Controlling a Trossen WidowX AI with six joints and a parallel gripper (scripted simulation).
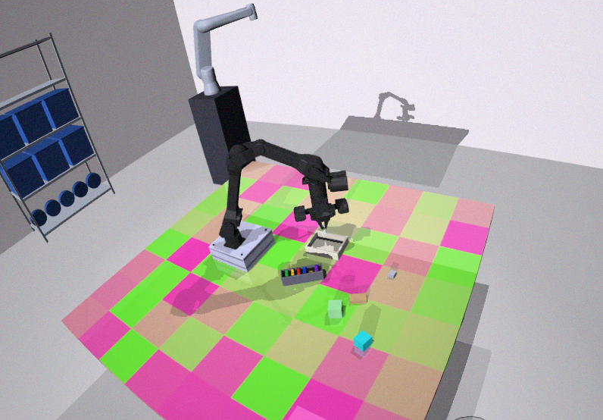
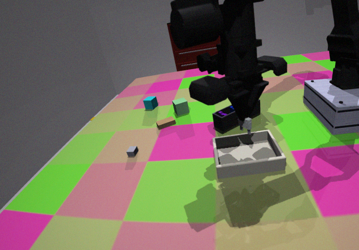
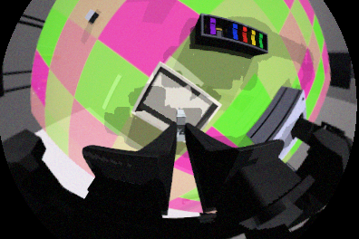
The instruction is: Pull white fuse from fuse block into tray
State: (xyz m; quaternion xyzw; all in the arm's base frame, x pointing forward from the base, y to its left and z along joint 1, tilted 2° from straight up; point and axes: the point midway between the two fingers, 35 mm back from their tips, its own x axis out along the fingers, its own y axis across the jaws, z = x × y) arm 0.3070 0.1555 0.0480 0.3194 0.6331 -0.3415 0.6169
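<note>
My gripper tip is 10 mm above the white fuse. Also, from my gripper tip: blue fuse: 160 mm to the right, 70 mm below; then purple fuse: 140 mm to the right, 70 mm below, 30 mm ahead; then white tray: 90 mm below.
</note>
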